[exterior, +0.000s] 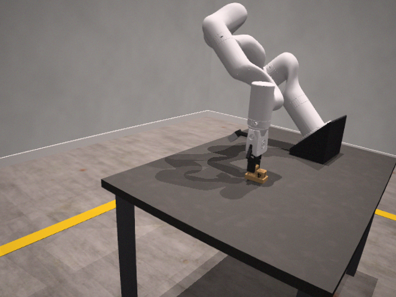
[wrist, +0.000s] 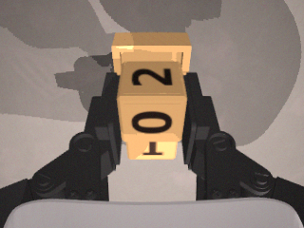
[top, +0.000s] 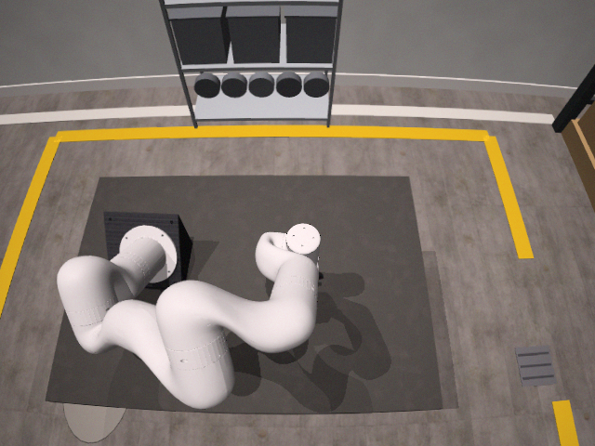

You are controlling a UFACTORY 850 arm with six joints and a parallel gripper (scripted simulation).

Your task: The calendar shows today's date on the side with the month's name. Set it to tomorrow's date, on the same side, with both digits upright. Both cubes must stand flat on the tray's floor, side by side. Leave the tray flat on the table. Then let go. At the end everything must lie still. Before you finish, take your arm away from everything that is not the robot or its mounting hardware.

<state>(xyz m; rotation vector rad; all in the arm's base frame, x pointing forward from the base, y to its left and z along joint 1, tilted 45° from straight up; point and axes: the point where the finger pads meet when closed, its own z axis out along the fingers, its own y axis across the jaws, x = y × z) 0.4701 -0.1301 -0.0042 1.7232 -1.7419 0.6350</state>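
My hand is 1 cm above the calendar cube. Round my hand: wooden tray 2 cm to the left, 4 cm below.
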